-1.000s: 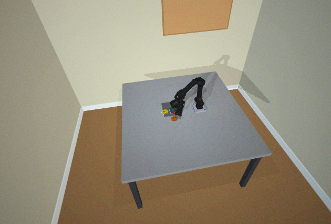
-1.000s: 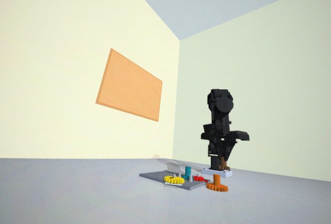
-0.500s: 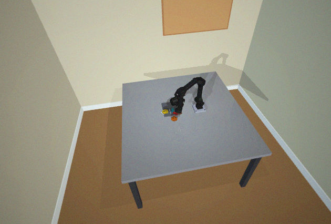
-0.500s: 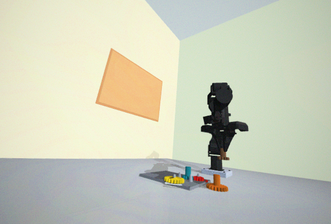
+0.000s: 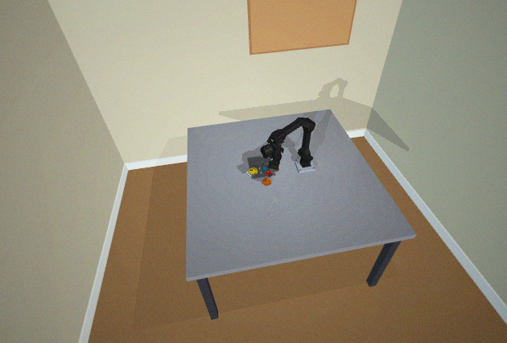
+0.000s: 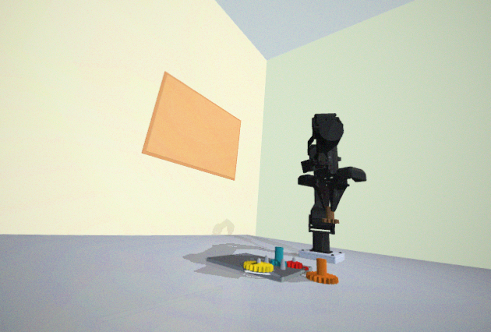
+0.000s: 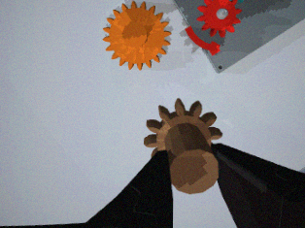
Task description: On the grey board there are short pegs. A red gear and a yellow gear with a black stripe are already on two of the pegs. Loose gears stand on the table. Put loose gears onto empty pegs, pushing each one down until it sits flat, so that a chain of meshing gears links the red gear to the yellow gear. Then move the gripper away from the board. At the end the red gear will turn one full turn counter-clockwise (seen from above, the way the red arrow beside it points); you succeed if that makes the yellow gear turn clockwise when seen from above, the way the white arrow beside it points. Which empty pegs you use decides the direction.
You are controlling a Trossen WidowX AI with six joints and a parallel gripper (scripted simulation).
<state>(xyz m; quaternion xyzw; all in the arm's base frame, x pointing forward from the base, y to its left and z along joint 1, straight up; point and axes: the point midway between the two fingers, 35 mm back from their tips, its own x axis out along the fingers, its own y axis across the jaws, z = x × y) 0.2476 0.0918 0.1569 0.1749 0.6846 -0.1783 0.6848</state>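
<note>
My gripper tip is now 50 mm short of the teal gear, 120 mm to the left of it and 120 mm above it. Round my gripper tip: brown gear: 10 mm below; red gear: 30 mm ahead, 80 mm to the right, 130 mm below; orange gear: 60 mm ahead, 10 mm to the right, 130 mm below.
</note>
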